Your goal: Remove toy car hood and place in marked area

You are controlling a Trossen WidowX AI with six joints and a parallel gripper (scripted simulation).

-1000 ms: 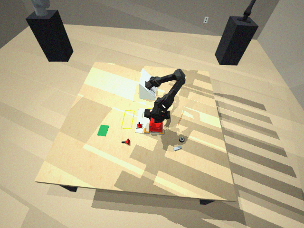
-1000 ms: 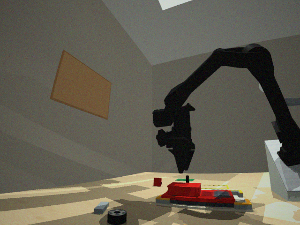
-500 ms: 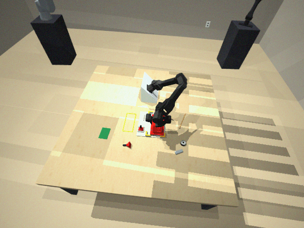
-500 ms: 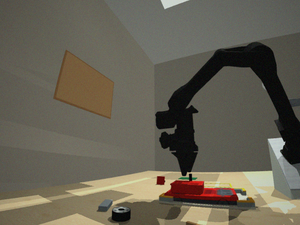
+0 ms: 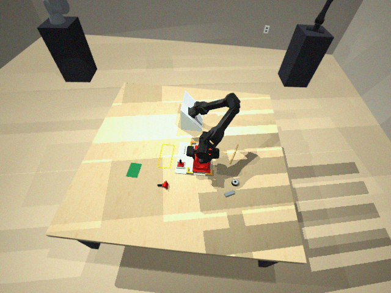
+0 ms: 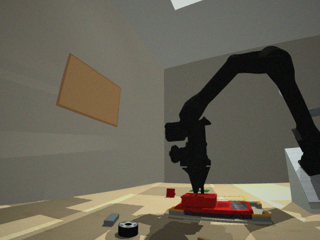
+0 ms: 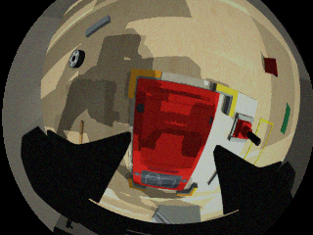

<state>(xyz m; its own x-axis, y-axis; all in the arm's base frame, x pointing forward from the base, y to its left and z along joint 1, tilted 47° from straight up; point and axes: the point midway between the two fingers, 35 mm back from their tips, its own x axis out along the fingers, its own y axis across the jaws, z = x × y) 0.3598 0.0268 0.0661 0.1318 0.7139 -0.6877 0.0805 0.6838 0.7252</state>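
My gripper tip is now 2 cm above the red hood. The rest, counted from my gripper tip: black wheel: 20 cm to the left, 12 cm ahead, 5 cm below; thin wooden stick: 22 cm to the left, 10 cm behind, 6 cm below.
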